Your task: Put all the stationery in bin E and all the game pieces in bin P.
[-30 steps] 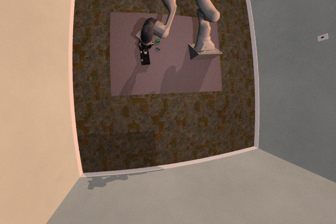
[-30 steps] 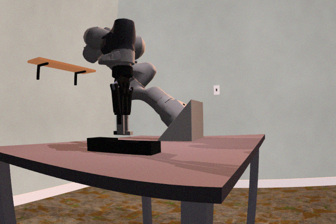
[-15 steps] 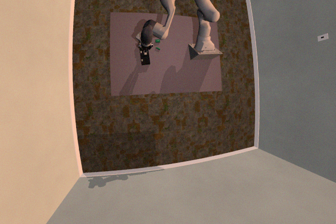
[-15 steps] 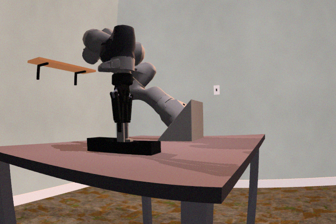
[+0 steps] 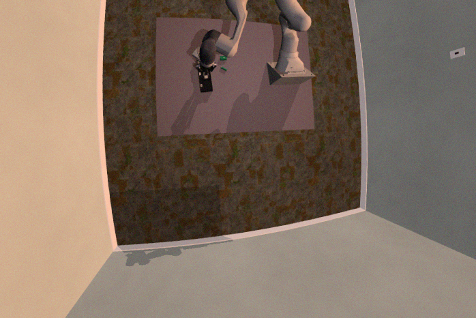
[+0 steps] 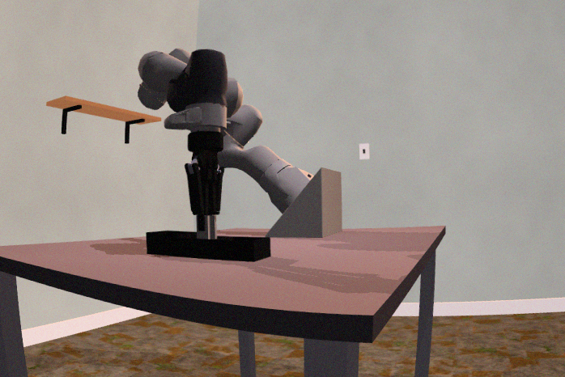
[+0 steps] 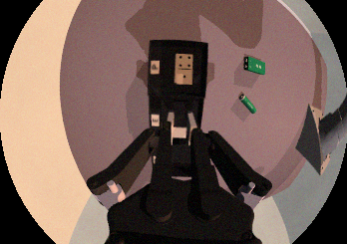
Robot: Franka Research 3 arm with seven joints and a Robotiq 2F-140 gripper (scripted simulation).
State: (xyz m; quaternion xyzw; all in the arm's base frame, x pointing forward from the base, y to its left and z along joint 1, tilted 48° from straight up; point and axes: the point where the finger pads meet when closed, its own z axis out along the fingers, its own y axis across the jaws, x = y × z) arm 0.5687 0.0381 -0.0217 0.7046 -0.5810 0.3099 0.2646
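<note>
Right now the black bin row is 3 cm below my hand and 1 cm ahead of it. The rest, counted from my hand: green cylinder: 13 cm behind, 5 cm to the right, 4 cm below; flat green block: 13 cm to the right, 12 cm behind, 4 cm below; white spotted piece: 9 cm to the right, 3 cm below, 1 cm ahead.
</note>
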